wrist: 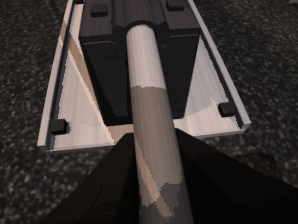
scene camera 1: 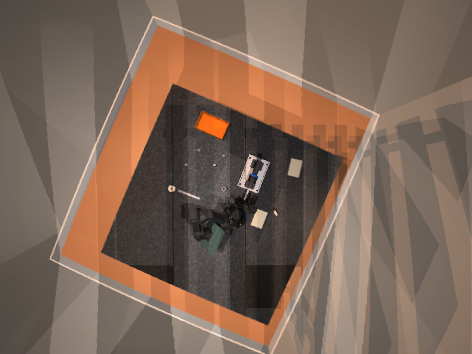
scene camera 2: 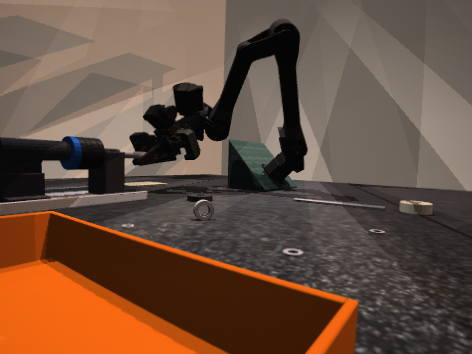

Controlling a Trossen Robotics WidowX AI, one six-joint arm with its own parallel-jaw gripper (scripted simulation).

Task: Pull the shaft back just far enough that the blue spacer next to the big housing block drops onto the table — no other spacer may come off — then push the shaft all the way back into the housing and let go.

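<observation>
My gripper (scene camera 2: 135, 163) is visible; the wrist view also shows the gripper (wrist: 151, 140).
</observation>
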